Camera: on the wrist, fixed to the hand. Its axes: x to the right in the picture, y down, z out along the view.
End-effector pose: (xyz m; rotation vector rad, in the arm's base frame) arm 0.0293 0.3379 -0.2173 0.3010 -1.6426 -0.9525
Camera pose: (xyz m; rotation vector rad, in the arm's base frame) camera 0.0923 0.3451 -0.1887 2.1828 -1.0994 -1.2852
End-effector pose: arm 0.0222 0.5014 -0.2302 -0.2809 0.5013 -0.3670
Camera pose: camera 0.0024 0.5324 -0.2892 0.0361 0.4343 -2.0441
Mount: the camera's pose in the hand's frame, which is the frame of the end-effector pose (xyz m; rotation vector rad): -0.0043 0.0430 -0.0545 0.5839 0.3728 -1.5308
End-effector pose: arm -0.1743 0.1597 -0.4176 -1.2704 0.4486 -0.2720
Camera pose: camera -0.2057 0.1271 -0.4704 -0.7367 -0.3895 -1.7973
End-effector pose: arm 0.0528 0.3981 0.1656 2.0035 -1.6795 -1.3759
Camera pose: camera 0.0639 0.3653 0.2259 -2.4426 0.0631 0.2999
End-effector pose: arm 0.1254 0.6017 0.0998 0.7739 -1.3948 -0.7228
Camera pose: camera 0.1792 0.6322 0.1316 2.3704 -0.4250 -1.1905
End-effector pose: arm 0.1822 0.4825 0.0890 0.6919 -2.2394 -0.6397
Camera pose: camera 0.2124 0.5038 0.1479 2.5883 -1.1614 -0.3859
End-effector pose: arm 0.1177 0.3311 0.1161 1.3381 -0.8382 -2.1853
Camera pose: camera 0.1710 0.2885 0.1297 -1.7606 0.1032 1.2752
